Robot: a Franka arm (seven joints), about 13 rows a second.
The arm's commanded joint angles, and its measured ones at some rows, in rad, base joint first. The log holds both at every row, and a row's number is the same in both.
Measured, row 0: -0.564, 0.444, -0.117, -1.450, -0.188, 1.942, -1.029
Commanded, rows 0 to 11: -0.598, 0.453, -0.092, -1.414, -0.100, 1.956, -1.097; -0.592, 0.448, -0.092, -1.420, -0.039, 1.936, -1.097; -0.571, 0.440, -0.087, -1.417, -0.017, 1.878, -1.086; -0.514, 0.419, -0.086, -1.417, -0.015, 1.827, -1.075; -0.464, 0.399, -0.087, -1.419, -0.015, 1.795, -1.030; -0.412, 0.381, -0.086, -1.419, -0.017, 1.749, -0.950; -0.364, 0.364, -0.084, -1.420, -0.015, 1.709, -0.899; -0.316, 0.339, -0.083, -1.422, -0.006, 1.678, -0.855; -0.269, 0.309, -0.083, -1.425, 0.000, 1.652, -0.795; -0.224, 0.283, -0.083, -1.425, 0.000, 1.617, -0.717; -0.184, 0.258, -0.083, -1.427, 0.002, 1.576, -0.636; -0.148, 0.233, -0.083, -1.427, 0.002, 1.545, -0.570
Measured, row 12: -0.196, 0.295, -0.072, -1.404, -0.014, 1.593, -0.670
